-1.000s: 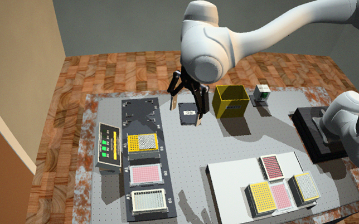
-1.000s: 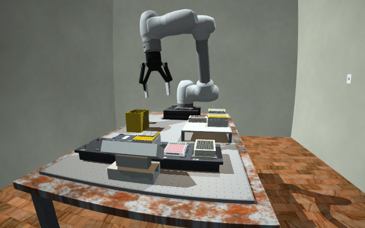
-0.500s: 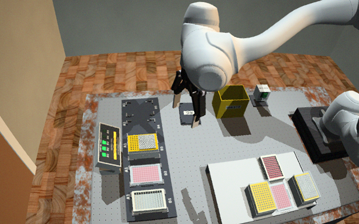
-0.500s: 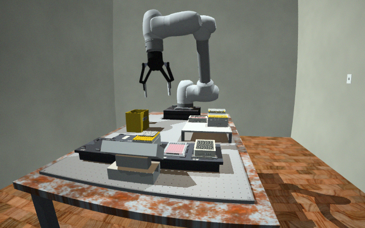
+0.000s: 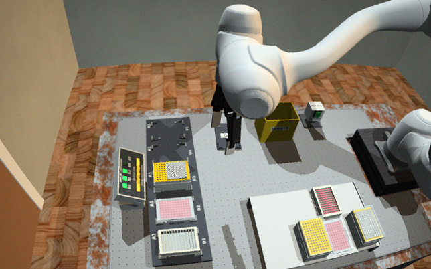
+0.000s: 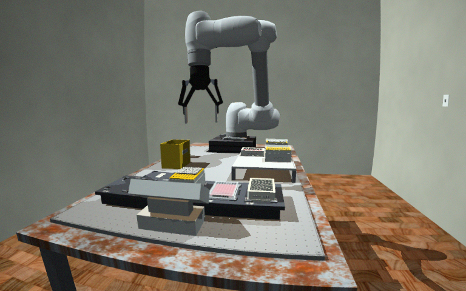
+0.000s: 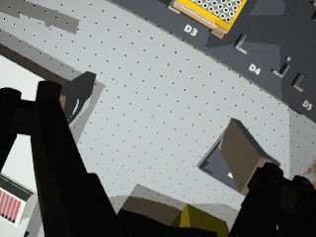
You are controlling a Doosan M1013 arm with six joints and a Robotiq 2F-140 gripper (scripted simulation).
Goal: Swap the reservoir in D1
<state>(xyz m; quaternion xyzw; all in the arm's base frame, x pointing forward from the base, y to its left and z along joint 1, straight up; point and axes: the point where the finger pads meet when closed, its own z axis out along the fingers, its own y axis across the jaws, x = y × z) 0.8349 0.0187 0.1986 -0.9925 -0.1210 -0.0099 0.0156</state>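
Now: the cream 12-trough reservoir 250 mm to the left of my hand, 230 mm below it and 150 mm ahead of it. The rest, counted from my hand: shelf label: 330 mm behind, 280 mm below, 70 mm to the left; RG nest: 280 mm below, 240 mm to the right, 80 mm behind; yellow tip rack: 190 mm below, 170 mm ahead, 10 mm to the left.
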